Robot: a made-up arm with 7 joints. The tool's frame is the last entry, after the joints.
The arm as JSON. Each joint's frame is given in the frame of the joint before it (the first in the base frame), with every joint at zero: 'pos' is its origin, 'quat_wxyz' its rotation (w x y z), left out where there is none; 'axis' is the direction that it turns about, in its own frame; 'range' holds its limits. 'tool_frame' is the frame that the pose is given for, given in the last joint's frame.
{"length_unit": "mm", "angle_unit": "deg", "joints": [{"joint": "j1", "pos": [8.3, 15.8, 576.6], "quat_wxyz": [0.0, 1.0, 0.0, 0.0], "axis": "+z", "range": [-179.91, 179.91]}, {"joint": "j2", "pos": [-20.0, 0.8, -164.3], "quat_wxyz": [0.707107, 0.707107, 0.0, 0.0], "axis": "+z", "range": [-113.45, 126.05]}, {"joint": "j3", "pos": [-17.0, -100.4, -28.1], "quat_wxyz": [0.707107, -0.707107, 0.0, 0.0], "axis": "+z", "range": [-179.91, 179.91]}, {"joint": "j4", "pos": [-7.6, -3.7, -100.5], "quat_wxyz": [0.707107, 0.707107, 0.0, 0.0], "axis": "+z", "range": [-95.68, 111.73]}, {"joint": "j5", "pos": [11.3, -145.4, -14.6], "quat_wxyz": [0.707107, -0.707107, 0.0, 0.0], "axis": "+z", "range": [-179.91, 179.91]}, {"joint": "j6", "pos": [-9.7, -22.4, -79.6], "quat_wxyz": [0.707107, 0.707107, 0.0, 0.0], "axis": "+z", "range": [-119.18, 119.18]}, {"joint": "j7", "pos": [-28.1, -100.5, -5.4], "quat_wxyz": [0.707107, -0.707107, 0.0, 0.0], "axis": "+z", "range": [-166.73, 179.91]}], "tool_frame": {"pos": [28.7, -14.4, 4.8], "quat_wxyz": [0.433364, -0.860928, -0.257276, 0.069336]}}
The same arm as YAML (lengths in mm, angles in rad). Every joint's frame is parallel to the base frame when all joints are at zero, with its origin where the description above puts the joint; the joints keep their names.
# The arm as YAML. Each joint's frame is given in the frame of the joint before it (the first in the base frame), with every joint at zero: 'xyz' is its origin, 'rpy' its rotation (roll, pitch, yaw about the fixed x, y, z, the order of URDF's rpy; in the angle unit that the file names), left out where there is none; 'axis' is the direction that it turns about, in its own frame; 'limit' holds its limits. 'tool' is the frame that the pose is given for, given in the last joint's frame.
units:
  length: mm
  angle: rad
joints:
  - name: j1
    type: revolute
    origin:
      xyz: [8.3, 15.8, 576.6]
    axis: "-z"
    limit:
      lower: -3.14
      upper: 3.14
  - name: j2
    type: revolute
    origin:
      xyz: [-20.0, -0.8, 164.3]
    axis: "+y"
    limit:
      lower: -1.9801
      upper: 2.2
  - name: j3
    type: revolute
    origin:
      xyz: [-17.0, -28.1, 100.4]
    axis: "-z"
    limit:
      lower: -3.14
      upper: 3.14
  - name: j4
    type: revolute
    origin:
      xyz: [-7.6, 3.7, 100.5]
    axis: "+y"
    limit:
      lower: -1.6699
      upper: 1.9501
  - name: j5
    type: revolute
    origin:
      xyz: [11.3, -14.6, 145.4]
    axis: "-z"
    limit:
      lower: -3.14
      upper: 3.14
  - name: j6
    type: revolute
    origin:
      xyz: [-9.7, 22.4, 79.6]
    axis: "+y"
    limit:
      lower: -2.0801
      upper: 2.0801
  - name: j7
    type: revolute
    origin:
      xyz: [-28.1, -5.4, 100.5]
    axis: "-z"
    limit:
      lower: -2.91
      upper: 3.14
tool:
  origin:
    xyz: [28.7, 14.4, -4.8]
    rpy: [0.9045, 0.1038, -0.5303]

